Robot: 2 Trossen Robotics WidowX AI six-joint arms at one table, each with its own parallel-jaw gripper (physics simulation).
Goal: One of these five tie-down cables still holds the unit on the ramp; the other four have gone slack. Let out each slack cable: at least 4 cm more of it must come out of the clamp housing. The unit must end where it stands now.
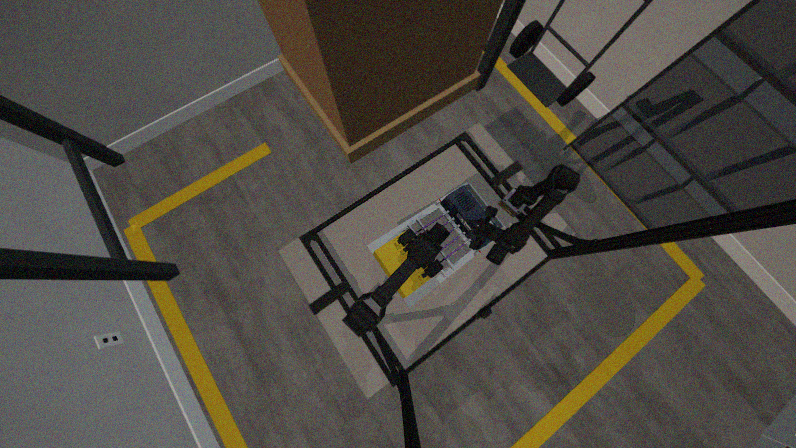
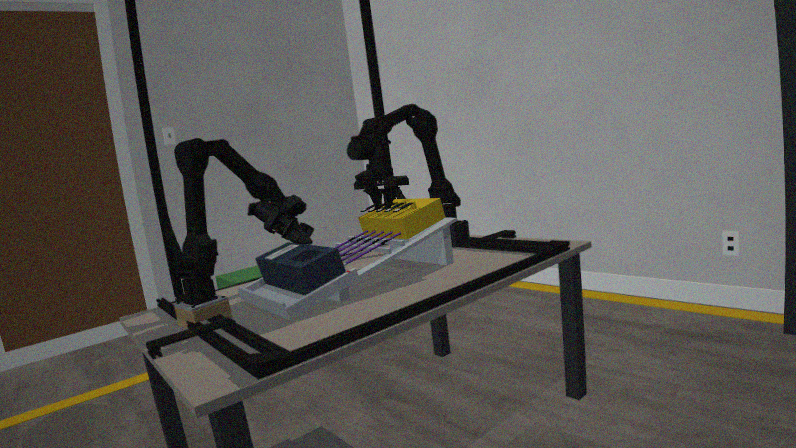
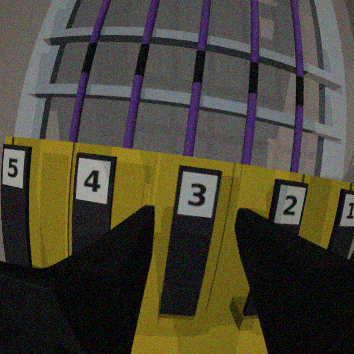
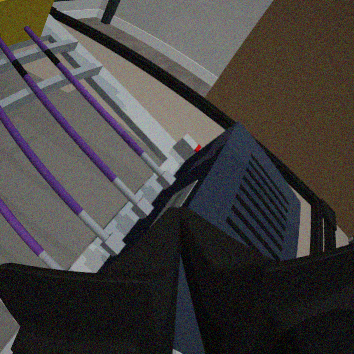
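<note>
The yellow clamp housing sits high on the grey ramp. Purple cables with black bands run down to the dark blue unit. I cannot tell which are slack. My left gripper is partly open and empty, its fingers either side of black lever 3. Lever 4 and lever 2 are partly hidden behind the fingers. My right gripper is shut and empty at the unit's upper side; contact is unclear.
A black frame runs round the table top. A green object lies behind the unit. A red mark shows beside the unit's upper edge. Two grey crossbars pass under the cables.
</note>
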